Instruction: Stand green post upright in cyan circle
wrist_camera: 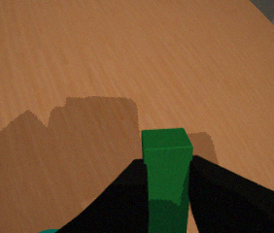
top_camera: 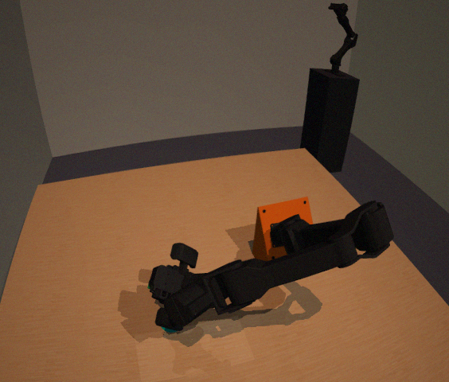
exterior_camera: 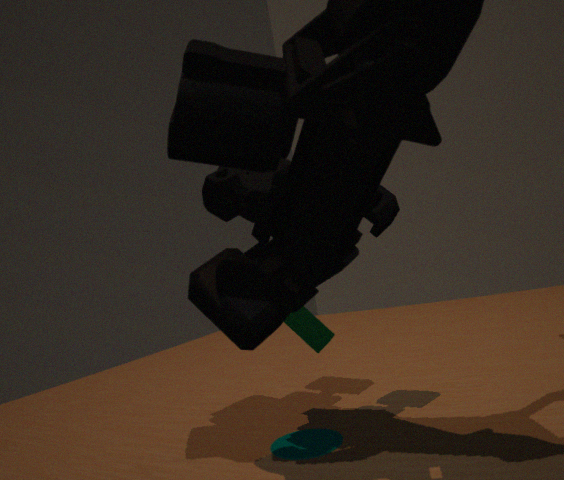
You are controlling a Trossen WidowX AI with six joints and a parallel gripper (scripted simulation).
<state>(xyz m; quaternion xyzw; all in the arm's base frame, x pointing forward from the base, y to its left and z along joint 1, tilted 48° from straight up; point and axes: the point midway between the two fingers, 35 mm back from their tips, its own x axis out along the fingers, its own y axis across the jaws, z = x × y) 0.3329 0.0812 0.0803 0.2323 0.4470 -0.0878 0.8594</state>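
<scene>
My gripper tip is 2 cm past the cyan circle, 4 cm to the right of it and 11 cm above it. Round my gripper tip: green post 1 cm behind, 2 cm below.
</scene>
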